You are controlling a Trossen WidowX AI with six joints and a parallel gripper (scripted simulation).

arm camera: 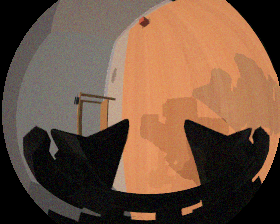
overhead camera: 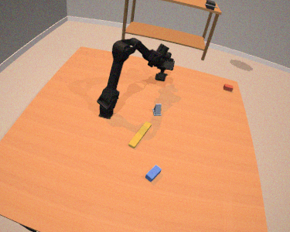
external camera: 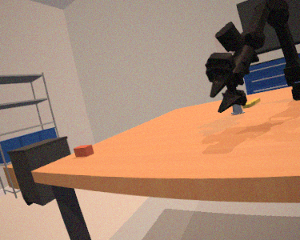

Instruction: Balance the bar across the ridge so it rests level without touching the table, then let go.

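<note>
Right now my gripper tip is 500 mm to the left of the yellow bar, 80 mm past it and 80 mm above it. The rest, counted from my gripper tip: small red block (460 mm ahead, 80 mm to the left, 70 mm below); then blue block (710 mm to the right, 70 mm below, 20 mm ahead).
</note>
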